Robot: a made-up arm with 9 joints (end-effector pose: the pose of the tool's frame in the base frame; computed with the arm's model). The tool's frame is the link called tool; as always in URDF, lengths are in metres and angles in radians. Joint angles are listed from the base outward.
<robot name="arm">
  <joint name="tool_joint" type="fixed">
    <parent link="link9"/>
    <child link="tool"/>
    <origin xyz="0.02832 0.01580 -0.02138" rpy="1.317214 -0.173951 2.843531"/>
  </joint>
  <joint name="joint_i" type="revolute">
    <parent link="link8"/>
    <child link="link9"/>
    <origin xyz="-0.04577 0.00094 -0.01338" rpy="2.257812 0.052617 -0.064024"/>
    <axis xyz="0 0 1"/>
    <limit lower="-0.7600" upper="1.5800"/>
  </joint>
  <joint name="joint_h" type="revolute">
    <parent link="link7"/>
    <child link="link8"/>
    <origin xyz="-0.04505 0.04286 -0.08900" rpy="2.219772 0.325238 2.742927"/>
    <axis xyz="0 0 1"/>
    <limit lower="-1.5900" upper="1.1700"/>
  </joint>
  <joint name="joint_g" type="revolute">
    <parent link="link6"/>
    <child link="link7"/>
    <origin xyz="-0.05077 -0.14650 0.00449" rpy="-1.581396 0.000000 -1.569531"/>
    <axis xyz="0 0 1"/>
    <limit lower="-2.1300" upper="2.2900"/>
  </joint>
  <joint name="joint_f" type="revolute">
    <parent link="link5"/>
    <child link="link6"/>
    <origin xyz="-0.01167 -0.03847 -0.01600" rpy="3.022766 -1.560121 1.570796"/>
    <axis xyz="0 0 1"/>
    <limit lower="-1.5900" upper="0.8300"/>
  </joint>
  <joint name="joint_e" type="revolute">
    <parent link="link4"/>
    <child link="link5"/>
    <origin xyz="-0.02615 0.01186 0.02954" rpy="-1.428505 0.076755 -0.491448"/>
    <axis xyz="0 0 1"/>
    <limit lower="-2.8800" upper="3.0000"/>
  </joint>
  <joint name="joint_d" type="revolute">
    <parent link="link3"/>
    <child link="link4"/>
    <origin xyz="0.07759 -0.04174 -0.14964" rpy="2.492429 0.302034 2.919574"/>
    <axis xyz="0 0 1"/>
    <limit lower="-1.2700" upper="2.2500"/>
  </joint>
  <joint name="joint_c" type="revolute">
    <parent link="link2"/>
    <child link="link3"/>
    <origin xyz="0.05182 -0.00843 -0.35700" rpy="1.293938 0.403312 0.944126"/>
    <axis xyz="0 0 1"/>
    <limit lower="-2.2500" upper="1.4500"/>
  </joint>
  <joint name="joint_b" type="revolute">
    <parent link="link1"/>
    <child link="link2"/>
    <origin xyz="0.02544 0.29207 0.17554" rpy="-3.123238 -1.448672 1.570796"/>
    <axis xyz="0 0 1"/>
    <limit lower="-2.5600" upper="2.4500"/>
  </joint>
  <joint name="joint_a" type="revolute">
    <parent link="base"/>
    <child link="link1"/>
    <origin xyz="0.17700 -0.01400 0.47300" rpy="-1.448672 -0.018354 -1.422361"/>
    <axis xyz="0 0 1"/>
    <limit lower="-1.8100" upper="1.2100"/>
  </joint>
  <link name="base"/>
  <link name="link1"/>
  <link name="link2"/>
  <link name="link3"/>
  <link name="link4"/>
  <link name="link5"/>
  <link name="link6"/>
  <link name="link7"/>
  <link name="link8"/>
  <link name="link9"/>
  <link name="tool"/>
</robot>
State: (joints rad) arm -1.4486 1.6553 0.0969 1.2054 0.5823 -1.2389 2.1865 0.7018 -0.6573
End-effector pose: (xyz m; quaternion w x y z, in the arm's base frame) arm 0.4017 0.2581 0.3958 0.8864 -0.2429 0.2914 -0.2654
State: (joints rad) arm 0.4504 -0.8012 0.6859 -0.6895 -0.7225 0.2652 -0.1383 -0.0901 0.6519
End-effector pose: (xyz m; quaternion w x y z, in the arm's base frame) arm 0.6201 0.0570 0.4660 0.0635 0.1967 0.4581 0.8646
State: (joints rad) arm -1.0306 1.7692 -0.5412 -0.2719 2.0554 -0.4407 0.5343 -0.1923 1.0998
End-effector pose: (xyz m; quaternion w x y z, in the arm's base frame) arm 0.3677 0.3928 0.5990 0.2580 -0.3070 0.6955 0.5962
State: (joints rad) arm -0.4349 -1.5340 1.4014 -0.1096 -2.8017 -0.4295 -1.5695 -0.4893 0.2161
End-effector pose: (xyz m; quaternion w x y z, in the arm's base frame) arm 0.6934 0.1371 0.6678 0.2096 -0.5963 0.5629 -0.5326
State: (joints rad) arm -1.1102 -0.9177 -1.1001 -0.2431 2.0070 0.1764 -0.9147 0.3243 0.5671
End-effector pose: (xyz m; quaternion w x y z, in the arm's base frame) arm 0.2262 0.1647 0.8981 0.7493 -0.5701 -0.1362 0.3083
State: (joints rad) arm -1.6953 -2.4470 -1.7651 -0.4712 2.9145 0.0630 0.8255 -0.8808 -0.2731
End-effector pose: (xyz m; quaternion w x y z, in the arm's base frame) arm 0.4459 0.1798 0.7538 0.7985 -0.0618 0.0751 -0.5941
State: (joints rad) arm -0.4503 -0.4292 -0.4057 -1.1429 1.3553 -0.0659 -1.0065 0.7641 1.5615
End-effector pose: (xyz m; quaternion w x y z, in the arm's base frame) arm 0.5681 -0.0501 0.9023 0.4914 -0.2060 0.8139 0.2315
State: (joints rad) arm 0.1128 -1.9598 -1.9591 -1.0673 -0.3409 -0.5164 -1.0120 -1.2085 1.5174
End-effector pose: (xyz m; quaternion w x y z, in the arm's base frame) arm 0.2304 -0.1079 0.8120 0.6052 -0.7520 -0.2606 0.0172
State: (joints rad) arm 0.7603 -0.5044 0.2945 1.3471 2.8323 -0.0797 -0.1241 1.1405 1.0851
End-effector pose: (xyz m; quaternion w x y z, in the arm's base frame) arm 0.2356 -0.2076 0.5278 0.5232 0.5724 0.0349 -0.6303
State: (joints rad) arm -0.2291 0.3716 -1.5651 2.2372 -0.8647 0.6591 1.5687 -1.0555 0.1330
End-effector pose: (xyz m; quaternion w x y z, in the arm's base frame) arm 0.2272 0.0797 0.4922 0.5113 0.0120 -0.8583 -0.0411
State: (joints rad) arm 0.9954 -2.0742 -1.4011 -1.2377 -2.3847 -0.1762 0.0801 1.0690 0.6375
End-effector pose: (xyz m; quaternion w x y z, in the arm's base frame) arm 0.2857 -0.2626 0.5336 0.7043 0.3924 -0.0663 -0.5878
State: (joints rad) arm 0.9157 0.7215 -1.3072 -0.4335 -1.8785 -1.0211 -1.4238 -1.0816 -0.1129
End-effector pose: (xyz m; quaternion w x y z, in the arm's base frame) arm 0.4960 -0.1522 0.8403 0.4433 -0.2281 -0.4875 0.7168
